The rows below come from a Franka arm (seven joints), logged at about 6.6 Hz.
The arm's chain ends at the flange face. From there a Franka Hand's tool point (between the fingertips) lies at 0.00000 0.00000 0.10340 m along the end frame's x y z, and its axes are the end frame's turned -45 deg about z.
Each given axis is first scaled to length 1.
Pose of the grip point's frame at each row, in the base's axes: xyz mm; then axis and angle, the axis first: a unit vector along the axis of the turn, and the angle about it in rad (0 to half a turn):
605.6, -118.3, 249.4, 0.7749, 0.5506, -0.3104, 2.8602
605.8, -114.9, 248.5, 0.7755, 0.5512, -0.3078, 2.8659
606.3, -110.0, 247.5, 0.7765, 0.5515, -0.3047, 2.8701
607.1, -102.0, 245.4, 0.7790, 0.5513, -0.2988, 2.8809
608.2, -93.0, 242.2, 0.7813, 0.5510, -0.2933, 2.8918
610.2, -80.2, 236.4, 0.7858, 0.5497, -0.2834, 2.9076
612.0, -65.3, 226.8, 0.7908, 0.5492, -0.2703, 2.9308
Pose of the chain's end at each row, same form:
638.6, -61.4, 329.2, 0.9469, 0.2168, -0.2377, 2.6421
638.7, -58.6, 328.8, 0.9472, 0.2170, -0.2362, 2.6494
639.0, -54.4, 328.3, 0.9478, 0.2168, -0.2340, 2.6557
639.7, -47.8, 327.2, 0.9490, 0.2154, -0.2303, 2.6703
640.8, -40.1, 324.9, 0.9501, 0.2140, -0.2271, 2.6847
642.4, -29.6, 320.6, 0.9523, 0.2107, -0.2206, 2.7071
643.8, -17.8, 313.0, 0.9548, 0.2078, -0.2124, 2.7388

